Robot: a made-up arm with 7 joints. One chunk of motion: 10 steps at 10 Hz.
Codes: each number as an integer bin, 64 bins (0 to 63) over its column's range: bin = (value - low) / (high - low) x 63, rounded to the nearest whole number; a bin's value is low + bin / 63 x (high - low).
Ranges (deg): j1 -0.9..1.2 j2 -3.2..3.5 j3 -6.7..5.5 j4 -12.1..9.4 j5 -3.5..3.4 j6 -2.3..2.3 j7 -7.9..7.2
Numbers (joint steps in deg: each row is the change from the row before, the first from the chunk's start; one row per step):
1: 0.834 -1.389 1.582 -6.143 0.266 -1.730 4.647
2: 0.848 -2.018 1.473 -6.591 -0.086 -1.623 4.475
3: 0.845 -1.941 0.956 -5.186 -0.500 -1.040 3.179
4: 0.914 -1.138 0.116 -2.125 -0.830 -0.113 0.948
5: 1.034 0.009 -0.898 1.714 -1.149 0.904 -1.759
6: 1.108 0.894 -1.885 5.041 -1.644 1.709 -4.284
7: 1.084 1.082 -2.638 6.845 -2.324 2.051 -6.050
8: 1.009 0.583 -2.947 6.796 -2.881 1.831 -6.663
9: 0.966 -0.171 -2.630 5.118 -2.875 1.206 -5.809
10: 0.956 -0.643 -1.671 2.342 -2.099 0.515 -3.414
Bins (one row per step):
1: 52 17 43 17 34 8 52
2: 52 11 42 16 31 9 52
3: 52 12 40 20 27 17 46
4: 54 19 35 29 24 30 37
5: 58 30 30 40 21 44 26
6: 60 38 25 50 17 55 15
7: 60 40 21 56 11 60 8
8: 57 36 19 55 6 57 5
9: 56 28 21 50 6 48 9
10: 56 24 26 42 13 39 19

